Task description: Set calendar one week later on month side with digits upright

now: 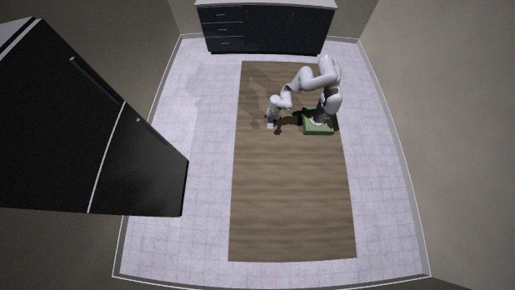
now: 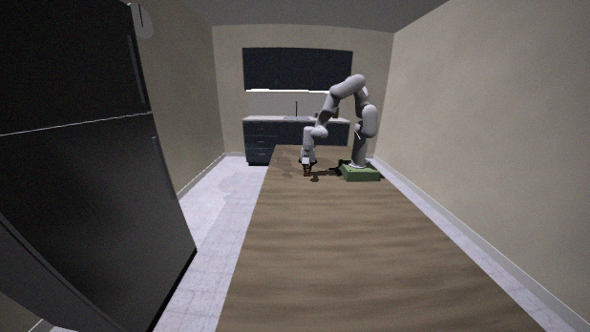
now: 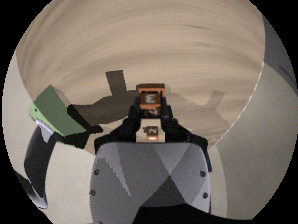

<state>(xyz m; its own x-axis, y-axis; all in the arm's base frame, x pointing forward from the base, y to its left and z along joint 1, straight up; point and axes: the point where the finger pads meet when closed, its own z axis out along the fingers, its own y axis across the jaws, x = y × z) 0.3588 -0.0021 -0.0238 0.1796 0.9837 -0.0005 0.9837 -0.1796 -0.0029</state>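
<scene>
The calendar cube is 10 mm below my hand. The rest, counted from my hand: calendar tray (20 mm to the right, 40 mm below).
</scene>
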